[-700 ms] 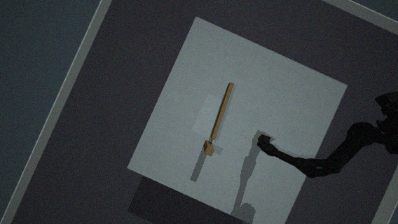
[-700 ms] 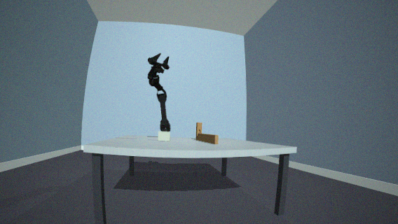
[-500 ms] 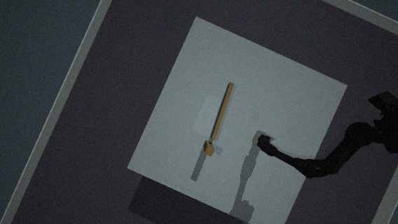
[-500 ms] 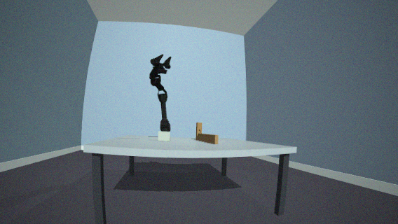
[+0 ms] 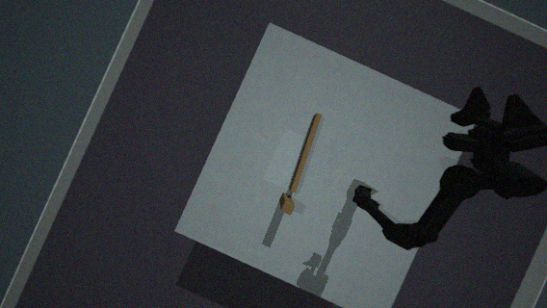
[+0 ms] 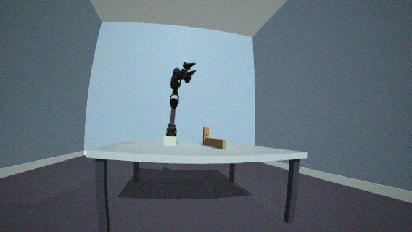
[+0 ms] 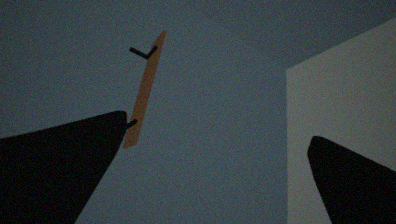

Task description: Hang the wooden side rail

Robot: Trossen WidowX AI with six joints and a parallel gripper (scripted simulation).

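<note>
Now: the headboard post 51 cm below my gripper tip, 49 cm to the left of it and 26 cm ahead of it.
</note>
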